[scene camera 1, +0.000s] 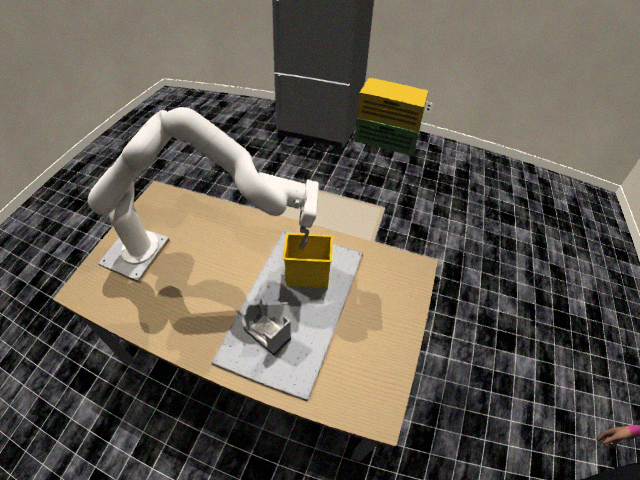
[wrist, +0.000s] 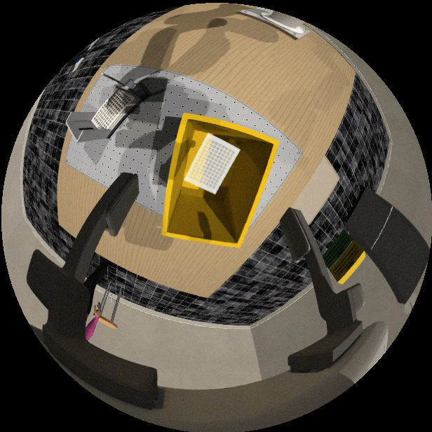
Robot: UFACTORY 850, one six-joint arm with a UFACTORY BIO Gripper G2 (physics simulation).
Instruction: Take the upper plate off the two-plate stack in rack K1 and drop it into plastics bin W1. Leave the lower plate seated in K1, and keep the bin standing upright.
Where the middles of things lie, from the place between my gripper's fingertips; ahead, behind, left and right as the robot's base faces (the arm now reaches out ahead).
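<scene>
The yellow bin W1 (scene camera 1: 310,267) is where I measure from, and my gripper is now 18 cm above it, 2 cm to the right of it and 1 cm short of it.
</scene>
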